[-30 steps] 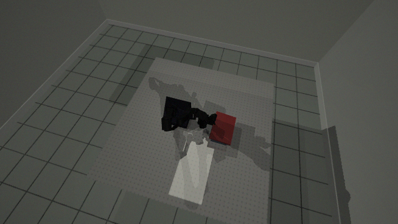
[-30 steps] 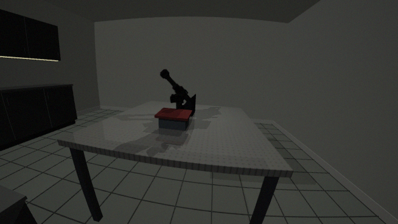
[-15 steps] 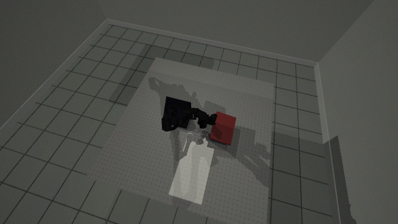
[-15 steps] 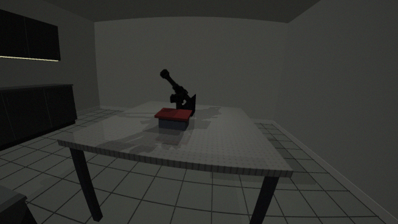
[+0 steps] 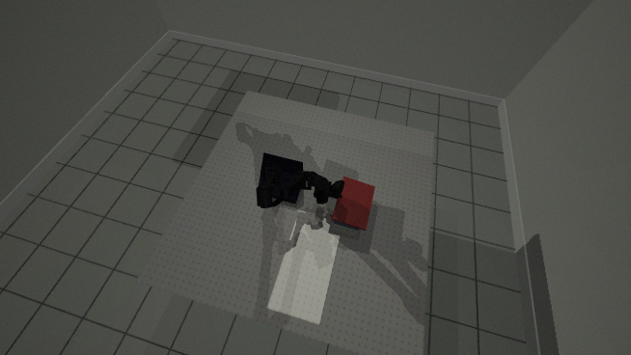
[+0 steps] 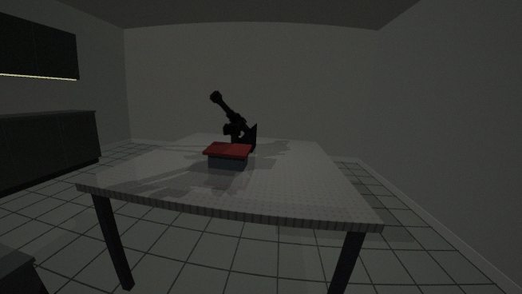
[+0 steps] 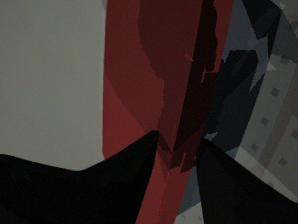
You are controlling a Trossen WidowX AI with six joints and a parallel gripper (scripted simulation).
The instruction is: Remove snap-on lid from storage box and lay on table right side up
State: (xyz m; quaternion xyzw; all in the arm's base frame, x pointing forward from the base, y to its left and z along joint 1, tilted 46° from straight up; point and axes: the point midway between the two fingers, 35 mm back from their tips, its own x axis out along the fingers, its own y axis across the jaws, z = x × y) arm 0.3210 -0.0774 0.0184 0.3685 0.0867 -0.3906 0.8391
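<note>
My gripper tip is now 8 cm short of the red lid and 1 cm to the left of it. From my gripper tip the other things lie so: blue storage box (7 cm ahead, 1 cm to the right, 6 cm below).
</note>
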